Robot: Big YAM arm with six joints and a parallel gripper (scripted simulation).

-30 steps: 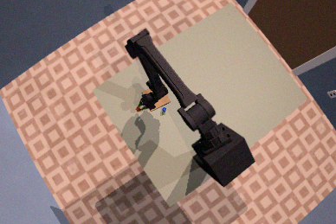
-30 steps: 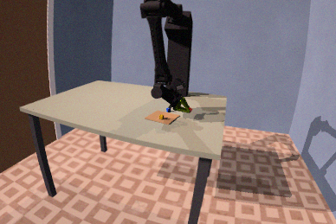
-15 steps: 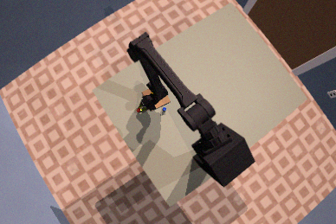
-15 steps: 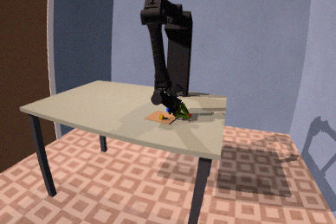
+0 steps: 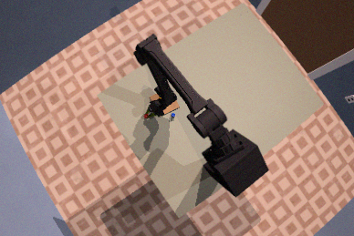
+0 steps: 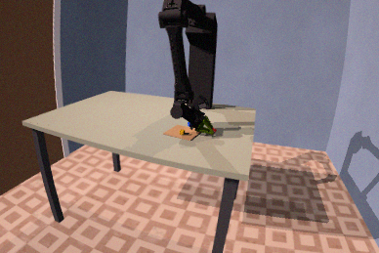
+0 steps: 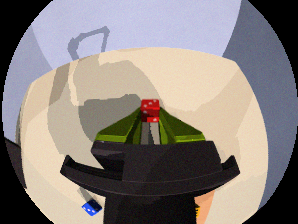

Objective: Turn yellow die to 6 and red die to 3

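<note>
Now: hand 120 mm to the left of the orange mat, 60 mm short of it and 20 mm above it. Also, from my hand: yellow die: 110 mm to the right, 90 mm ahead, 10 mm below; red die: right at my hand; blue die: 160 mm to the right, 30 mm behind, 10 mm below.
</note>
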